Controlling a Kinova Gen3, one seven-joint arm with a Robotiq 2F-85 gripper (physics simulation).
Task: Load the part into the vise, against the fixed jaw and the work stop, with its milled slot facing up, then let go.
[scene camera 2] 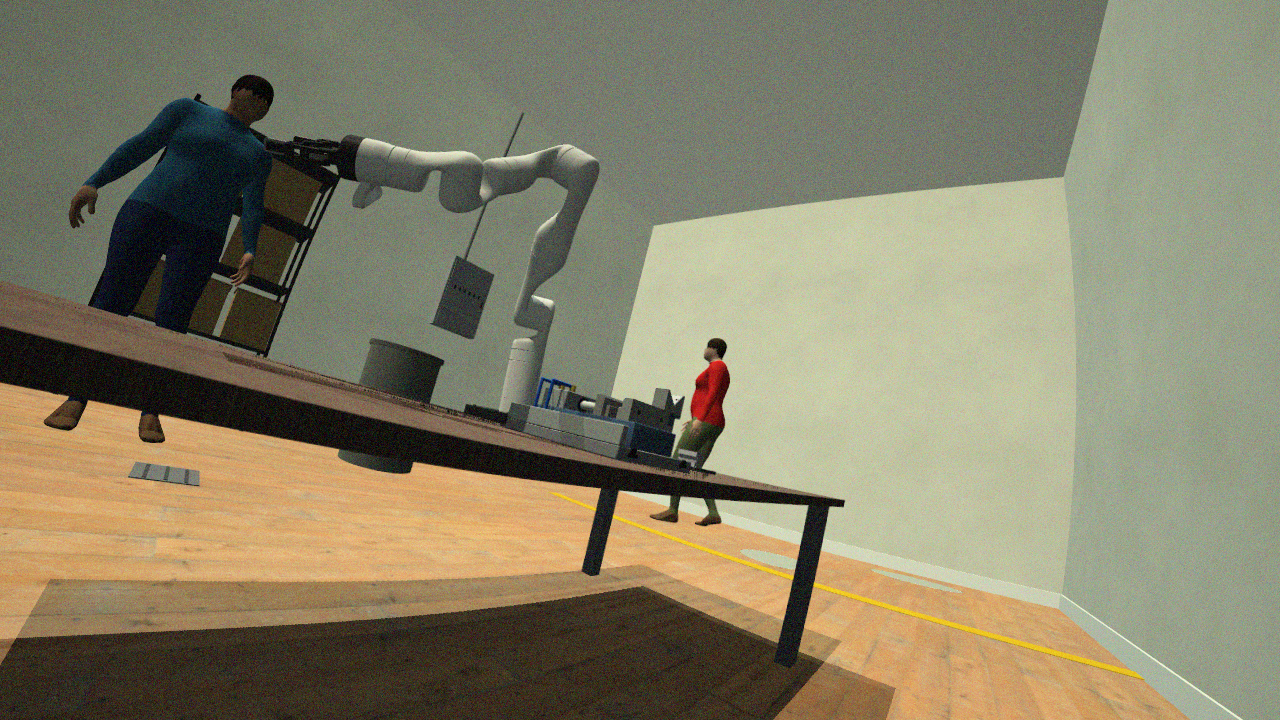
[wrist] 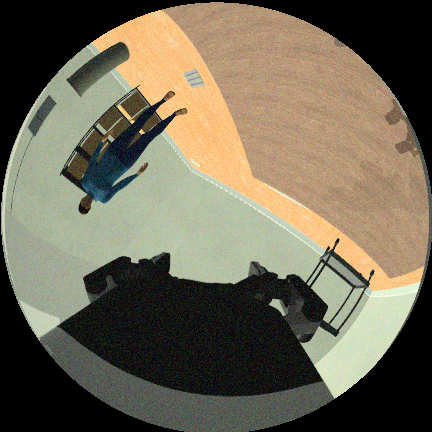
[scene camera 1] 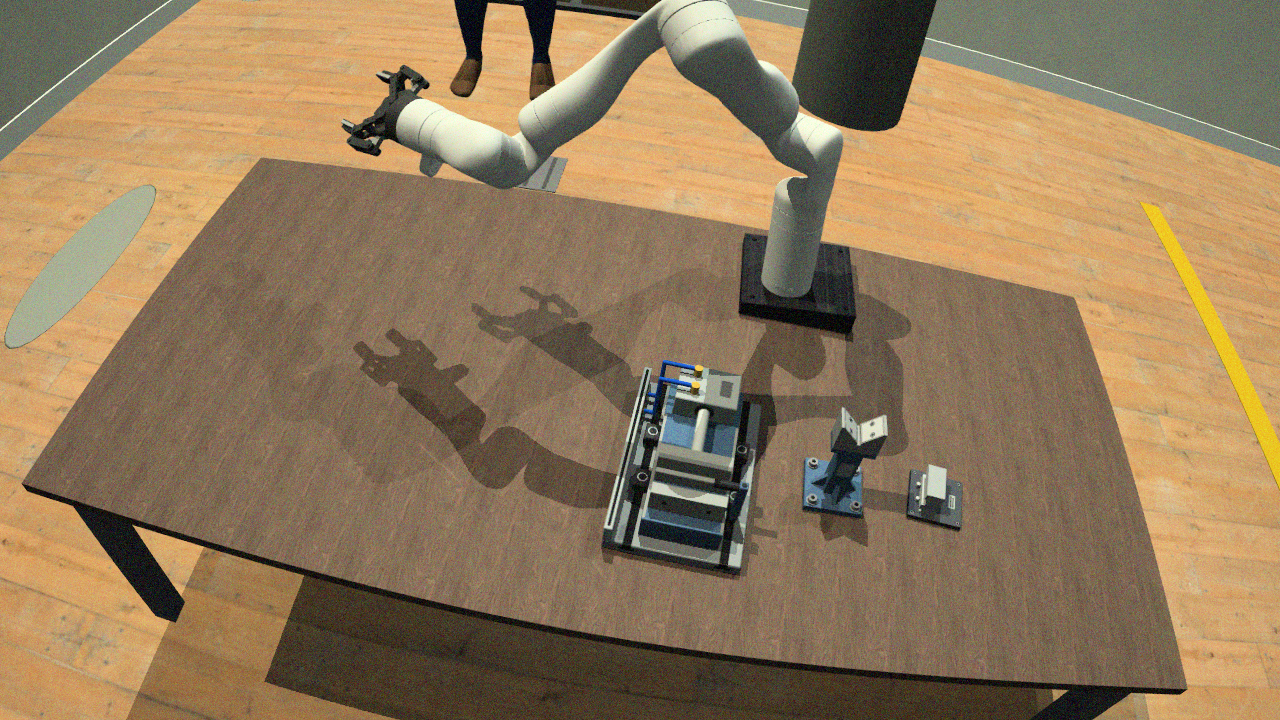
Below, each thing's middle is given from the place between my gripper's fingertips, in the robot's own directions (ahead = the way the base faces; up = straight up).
Now: hand 11 cm short of the grey part (scene camera 1: 933,485), 101 cm to the right of it and 32 cm above it.
